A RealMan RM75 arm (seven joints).
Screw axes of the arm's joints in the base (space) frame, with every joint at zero. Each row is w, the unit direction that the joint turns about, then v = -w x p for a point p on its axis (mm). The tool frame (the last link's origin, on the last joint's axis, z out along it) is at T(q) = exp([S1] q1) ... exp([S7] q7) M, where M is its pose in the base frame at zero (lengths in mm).
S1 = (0, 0, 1, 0, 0, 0)
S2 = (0, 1, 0, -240.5, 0, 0)
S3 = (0, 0, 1, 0, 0, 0)
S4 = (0, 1, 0, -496.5, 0, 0)
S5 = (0, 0, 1, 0, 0, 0)
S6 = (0, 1, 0, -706.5, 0, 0)
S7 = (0, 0, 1, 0, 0, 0)
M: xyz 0 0 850.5 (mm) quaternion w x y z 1 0 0 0
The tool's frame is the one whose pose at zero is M.
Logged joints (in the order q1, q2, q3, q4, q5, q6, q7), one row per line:
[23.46 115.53 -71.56 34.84 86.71 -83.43 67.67]
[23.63 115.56 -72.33 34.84 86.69 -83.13 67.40]
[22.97 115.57 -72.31 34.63 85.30 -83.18 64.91]
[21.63 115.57 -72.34 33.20 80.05 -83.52 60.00]
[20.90 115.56 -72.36 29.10 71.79 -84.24 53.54]
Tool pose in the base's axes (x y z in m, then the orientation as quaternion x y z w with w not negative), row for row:
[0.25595 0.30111 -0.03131 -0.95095 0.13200 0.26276 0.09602]
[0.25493 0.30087 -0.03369 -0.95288 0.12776 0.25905 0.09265]
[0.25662 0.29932 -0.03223 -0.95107 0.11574 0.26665 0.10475]
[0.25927 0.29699 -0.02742 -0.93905 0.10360 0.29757 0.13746]
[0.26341 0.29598 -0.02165 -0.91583 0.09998 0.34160 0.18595]
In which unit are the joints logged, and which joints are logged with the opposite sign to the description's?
The joints are logged in degrees. Opposite sign: q4, q5.
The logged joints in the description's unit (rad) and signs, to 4 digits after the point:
[0.4095 2.0164 -1.2490 -0.6081 -1.5134 -1.4561 1.1811]
[0.4124 2.0169 -1.2624 -0.6081 -1.5130 -1.4509 1.1764]
[0.4009 2.0171 -1.2620 -0.6044 -1.4888 -1.4518 1.1329]
[0.3775 2.0171 -1.2626 -0.5794 -1.3971 -1.4577 1.0472]
[0.3648 2.0169 -1.2629 -0.5079 -1.2530 -1.4703 0.9344]

